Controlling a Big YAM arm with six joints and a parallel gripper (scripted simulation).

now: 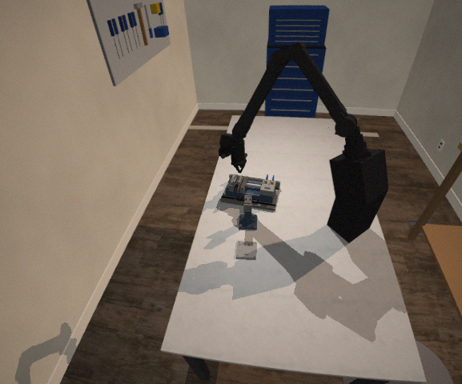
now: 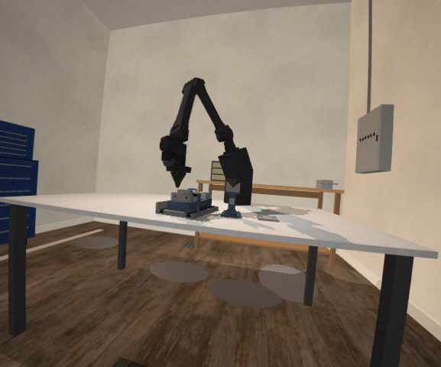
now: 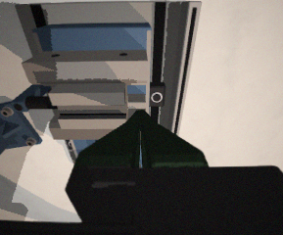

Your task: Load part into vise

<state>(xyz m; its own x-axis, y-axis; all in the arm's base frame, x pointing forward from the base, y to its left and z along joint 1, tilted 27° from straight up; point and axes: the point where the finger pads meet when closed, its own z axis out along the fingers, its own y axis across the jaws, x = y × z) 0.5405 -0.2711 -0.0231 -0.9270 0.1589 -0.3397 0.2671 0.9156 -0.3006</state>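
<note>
My gripper is now 1 cm short of the part, 4 cm to the right of it and 2 cm above it. The rest, counted from my hand: moving jaw: 2 cm behind, 5 cm to the left, 5 cm below; fixed jaw: 4 cm ahead, 3 cm to the left, 5 cm below; work stop rod: 2 cm ahead, 9 cm to the left, 3 cm below.
</note>
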